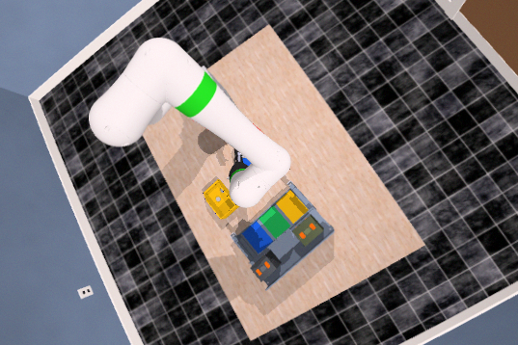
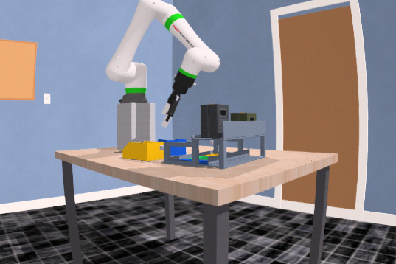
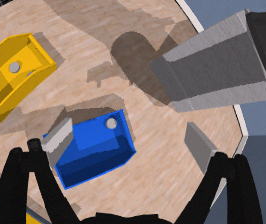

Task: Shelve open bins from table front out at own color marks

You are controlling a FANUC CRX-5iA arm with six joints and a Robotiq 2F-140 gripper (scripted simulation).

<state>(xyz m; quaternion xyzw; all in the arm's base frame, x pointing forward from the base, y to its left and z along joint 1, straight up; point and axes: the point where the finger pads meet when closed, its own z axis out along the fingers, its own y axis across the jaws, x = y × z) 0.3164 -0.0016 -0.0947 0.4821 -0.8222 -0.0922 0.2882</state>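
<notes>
Now: hand 14 cm above the blue bin, 2 cm to the right of it and 2 cm short of it. From my hand the other things lie so: yellow bin: 19 cm to the right, 14 cm below, 10 cm ahead; then dark box: 47 cm ahead, 9 cm to the right, 2 cm below.
</notes>
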